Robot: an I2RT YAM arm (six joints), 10 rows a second.
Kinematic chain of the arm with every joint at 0, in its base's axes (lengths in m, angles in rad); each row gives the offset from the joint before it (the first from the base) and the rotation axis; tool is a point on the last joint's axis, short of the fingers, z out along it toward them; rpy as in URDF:
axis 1: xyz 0 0 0.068 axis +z
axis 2: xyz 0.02 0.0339 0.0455 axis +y
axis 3: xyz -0.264 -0.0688 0 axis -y
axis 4: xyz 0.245 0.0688 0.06 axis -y
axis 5: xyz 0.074 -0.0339 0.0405 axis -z
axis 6: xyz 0.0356 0 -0.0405 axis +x
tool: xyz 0 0 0 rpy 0 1.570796 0
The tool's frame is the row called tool.
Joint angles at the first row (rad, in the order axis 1, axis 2, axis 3, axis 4, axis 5, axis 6):
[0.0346, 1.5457, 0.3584, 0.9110, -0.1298, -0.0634]
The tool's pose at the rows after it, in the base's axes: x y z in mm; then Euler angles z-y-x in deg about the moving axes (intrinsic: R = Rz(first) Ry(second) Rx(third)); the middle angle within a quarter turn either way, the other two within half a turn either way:
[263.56, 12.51, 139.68, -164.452, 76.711, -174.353]
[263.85, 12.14, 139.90, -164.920, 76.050, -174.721]
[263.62, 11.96, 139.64, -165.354, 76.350, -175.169]
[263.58, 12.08, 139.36, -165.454, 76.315, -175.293]
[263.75, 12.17, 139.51, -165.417, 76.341, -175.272]
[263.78, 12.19, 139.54, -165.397, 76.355, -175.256]
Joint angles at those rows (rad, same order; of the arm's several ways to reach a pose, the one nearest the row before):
[0.0289, 1.5773, 0.3348, 1.0096, -0.1374, -0.0557]
[0.0276, 1.5710, 0.3390, 0.9872, -0.1365, -0.0568]
[0.0268, 1.5742, 0.3365, 0.9980, -0.1381, -0.0541]
[0.0272, 1.5754, 0.3361, 0.9989, -0.1381, -0.0537]
[0.0276, 1.5754, 0.3369, 0.9986, -0.1380, -0.0537]
[0.0276, 1.5755, 0.3370, 0.9988, -0.1380, -0.0537]

